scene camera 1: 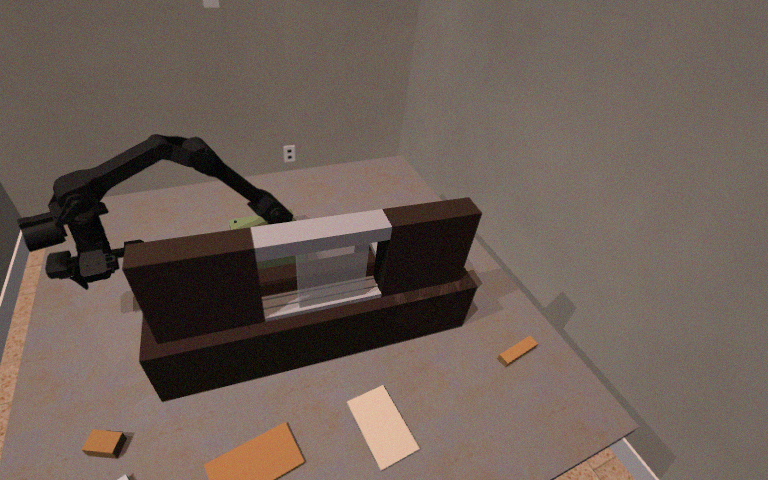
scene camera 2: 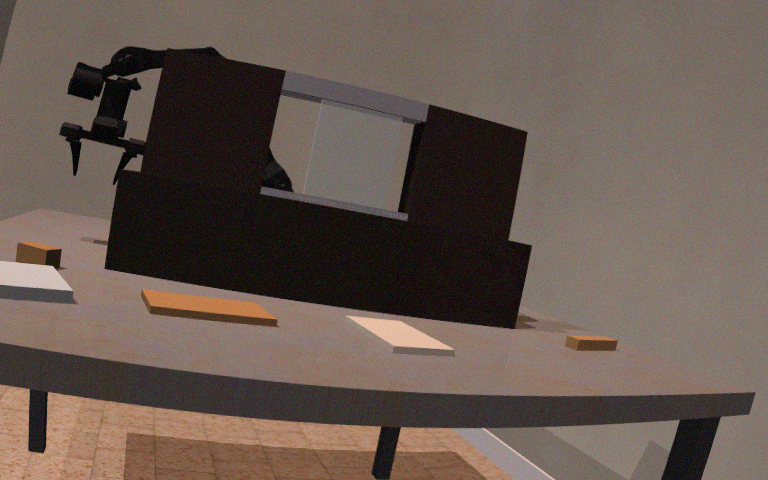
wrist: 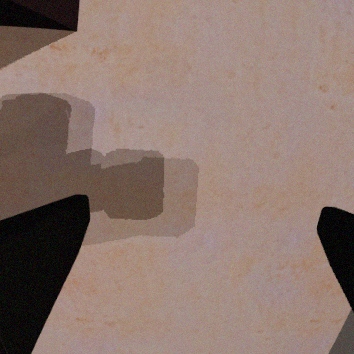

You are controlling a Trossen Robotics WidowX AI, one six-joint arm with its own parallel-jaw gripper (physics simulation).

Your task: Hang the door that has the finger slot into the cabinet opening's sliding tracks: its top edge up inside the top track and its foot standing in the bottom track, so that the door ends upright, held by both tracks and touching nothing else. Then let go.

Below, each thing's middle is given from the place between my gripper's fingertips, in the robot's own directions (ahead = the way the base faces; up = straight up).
My gripper is now 460 mm to the right of the bottom track (scene camera 1: 278, 306), 210 mm short of it and 30 mm below it. Also, from my hand: top track (scene camera 1: 280, 240) (460 mm to the left, 230 mm above, 210 mm ahead); grey slab (scene camera 2: 33, 282) (500 mm ahead, 120 mm below, 20 mm to the right); cream panel (scene camera 1: 389, 440) (530 mm to the left, 460 mm ahead, 130 mm below).
